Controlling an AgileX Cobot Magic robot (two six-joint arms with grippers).
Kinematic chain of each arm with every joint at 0, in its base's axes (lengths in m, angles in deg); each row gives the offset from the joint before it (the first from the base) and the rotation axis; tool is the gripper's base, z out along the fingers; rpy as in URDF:
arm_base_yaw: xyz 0 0 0.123 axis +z
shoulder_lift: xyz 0 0 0 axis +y
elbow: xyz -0.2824 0 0.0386 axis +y
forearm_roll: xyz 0.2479 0 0.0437 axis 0.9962 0 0.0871
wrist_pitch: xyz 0 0 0 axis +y
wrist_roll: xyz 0.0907 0 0.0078 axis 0.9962 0 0.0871
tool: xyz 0 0 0 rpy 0 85 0
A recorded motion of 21 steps. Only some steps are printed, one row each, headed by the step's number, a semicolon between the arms.
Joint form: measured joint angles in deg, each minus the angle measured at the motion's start. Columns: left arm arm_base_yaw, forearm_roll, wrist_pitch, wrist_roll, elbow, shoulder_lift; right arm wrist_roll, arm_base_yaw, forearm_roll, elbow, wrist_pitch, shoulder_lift.
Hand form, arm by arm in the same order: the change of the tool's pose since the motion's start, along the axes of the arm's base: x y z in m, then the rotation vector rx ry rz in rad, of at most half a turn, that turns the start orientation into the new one. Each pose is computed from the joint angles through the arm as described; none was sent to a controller.
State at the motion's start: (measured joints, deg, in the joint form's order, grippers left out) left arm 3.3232 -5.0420 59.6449 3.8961 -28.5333 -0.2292; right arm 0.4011 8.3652 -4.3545 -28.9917 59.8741 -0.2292
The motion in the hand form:
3: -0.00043 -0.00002 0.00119 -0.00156 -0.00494 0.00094; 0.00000 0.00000 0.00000 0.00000 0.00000 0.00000
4: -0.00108 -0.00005 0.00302 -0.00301 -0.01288 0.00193; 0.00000 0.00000 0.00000 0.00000 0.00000 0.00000
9: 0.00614 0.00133 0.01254 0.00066 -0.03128 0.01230; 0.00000 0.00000 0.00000 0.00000 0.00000 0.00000
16: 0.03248 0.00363 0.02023 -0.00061 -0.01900 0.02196; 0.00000 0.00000 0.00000 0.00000 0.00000 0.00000
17: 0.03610 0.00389 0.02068 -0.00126 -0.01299 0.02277; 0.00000 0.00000 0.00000 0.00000 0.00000 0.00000
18: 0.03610 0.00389 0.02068 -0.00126 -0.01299 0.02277; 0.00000 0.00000 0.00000 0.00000 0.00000 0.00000
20: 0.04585 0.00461 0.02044 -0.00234 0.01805 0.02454; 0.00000 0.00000 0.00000 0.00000 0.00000 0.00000
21: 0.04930 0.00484 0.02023 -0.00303 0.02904 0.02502; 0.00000 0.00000 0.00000 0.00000 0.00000 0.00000
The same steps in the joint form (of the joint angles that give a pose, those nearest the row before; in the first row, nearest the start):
3: 0.00 0.00 -0.06 -0.11 -0.23 0.00; 0.00 0.00 0.00 0.00 0.00 0.00
4: 0.00 0.00 -0.17 -0.23 -0.57 0.00; 0.00 0.00 0.00 0.00 0.00 0.00
9: 0.00 0.57 -2.87 -0.46 -1.72 2.75; 0.00 0.00 0.00 0.00 0.00 0.00
16: 0.00 0.81 -9.51 -0.46 -1.72 10.09; 0.00 0.00 0.00 0.00 0.00 0.00
17: 0.00 0.80 -10.20 -0.46 -1.72 11.12; 0.00 0.00 0.00 0.00 0.00 0.00
18: 0.00 0.80 -10.20 -0.46 -1.72 11.12; 0.00 0.00 0.00 0.00 0.00 0.00
20: 0.00 0.86 -11.34 -0.46 -1.72 14.04; 0.00 0.00 0.00 0.00 0.00 0.00
21: 0.00 0.85 -11.75 -0.45 -1.72 15.07; 0.00 0.00 0.00 0.00 0.00 0.00

